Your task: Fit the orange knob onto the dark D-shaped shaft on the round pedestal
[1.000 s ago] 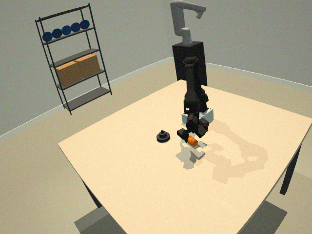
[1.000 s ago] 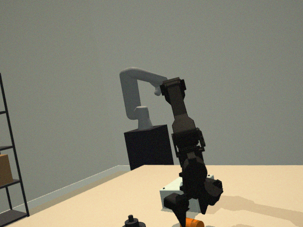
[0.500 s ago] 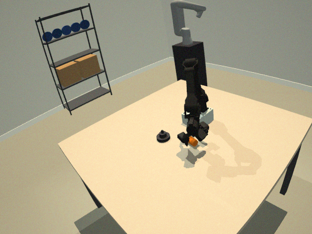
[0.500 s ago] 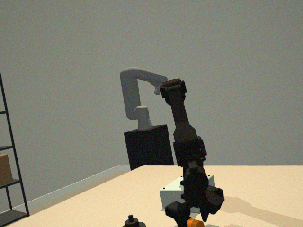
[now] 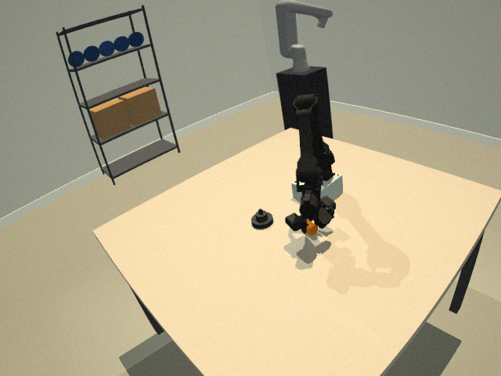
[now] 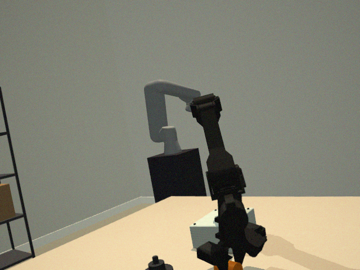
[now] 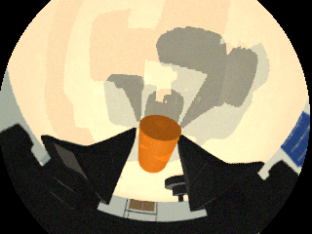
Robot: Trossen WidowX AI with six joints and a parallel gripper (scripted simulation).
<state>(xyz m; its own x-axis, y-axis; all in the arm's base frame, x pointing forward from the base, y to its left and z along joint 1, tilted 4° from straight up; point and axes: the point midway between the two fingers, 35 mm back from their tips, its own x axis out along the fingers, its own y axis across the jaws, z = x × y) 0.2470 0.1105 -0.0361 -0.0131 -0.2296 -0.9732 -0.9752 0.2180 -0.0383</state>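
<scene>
My gripper tip is 50 mm short of the dark round pedestal, 190 mm to the left of it and 20 mm below it. The rest, counted from my gripper tip: orange knob 10 mm to the right, 10 mm above.
</scene>
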